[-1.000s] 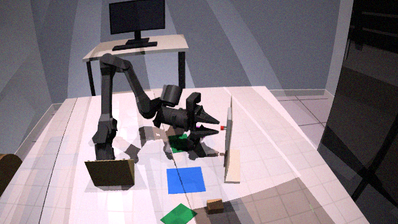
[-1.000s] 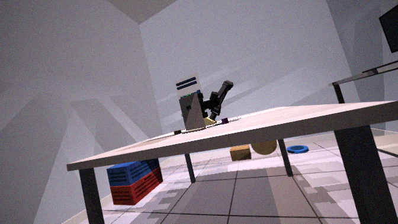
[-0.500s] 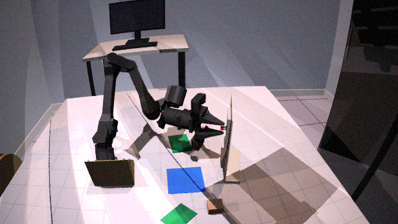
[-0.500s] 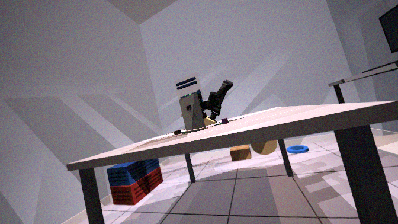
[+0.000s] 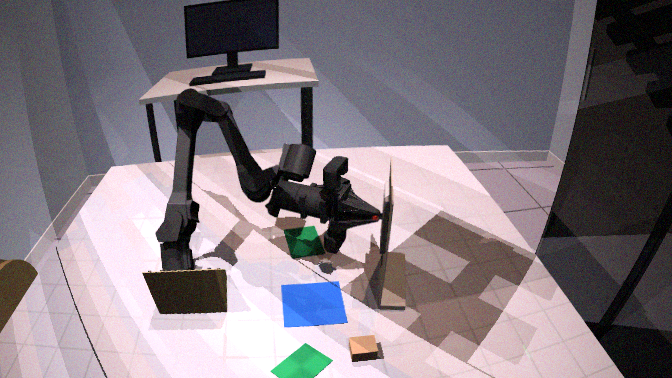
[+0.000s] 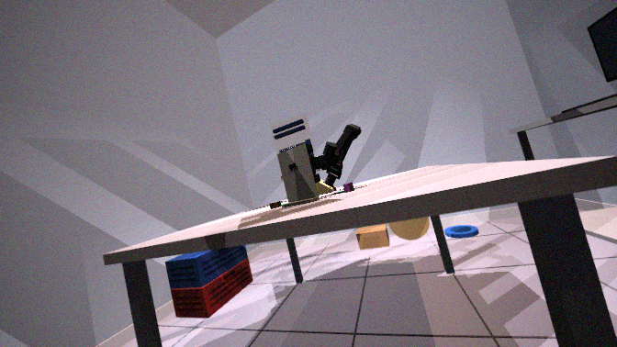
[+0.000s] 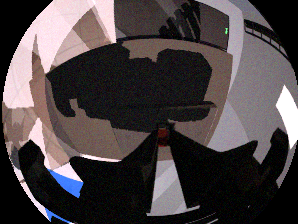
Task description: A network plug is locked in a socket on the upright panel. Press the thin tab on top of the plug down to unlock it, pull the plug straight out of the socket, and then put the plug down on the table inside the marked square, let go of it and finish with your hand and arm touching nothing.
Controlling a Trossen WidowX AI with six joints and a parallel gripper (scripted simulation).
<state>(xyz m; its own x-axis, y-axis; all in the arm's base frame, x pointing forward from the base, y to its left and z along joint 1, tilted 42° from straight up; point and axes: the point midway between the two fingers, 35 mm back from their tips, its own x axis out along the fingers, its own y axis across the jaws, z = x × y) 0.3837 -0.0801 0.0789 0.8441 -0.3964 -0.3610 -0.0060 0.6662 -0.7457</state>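
The network plug is right at my gripper tip. From my gripper tip the other things lie so: blue square (130 mm behind, 50 mm to the right, 160 mm below); upright panel (20 mm ahead, 10 mm to the right, 60 mm below).
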